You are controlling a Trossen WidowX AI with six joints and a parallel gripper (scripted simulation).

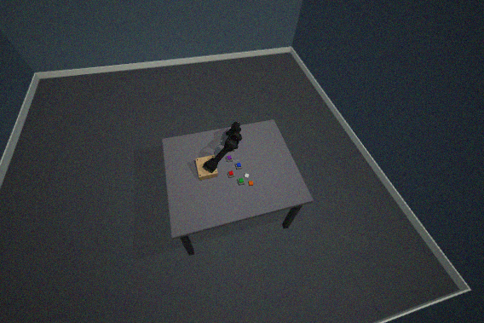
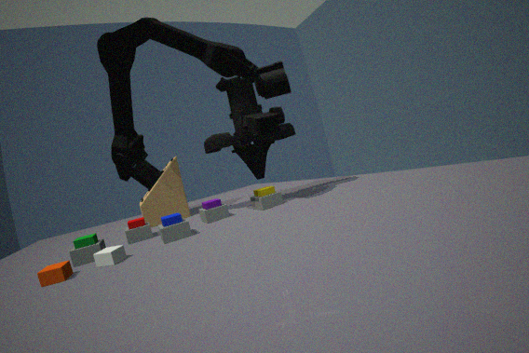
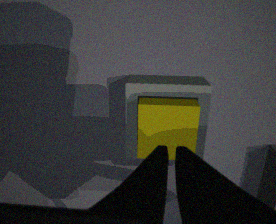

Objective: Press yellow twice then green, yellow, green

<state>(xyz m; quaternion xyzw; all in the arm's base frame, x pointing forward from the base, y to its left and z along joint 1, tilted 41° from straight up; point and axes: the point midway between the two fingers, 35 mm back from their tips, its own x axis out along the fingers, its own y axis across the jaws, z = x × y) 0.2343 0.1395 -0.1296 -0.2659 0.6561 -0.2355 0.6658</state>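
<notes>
The yellow button is 30 mm below my gripper tip. The rest, counted from my gripper tip: red button 250 mm to the right, 60 mm behind, 30 mm below; blue button 190 mm to the right, 30 mm below, 20 mm ahead; purple button 100 mm to the right, 40 mm behind, 30 mm below.
</notes>
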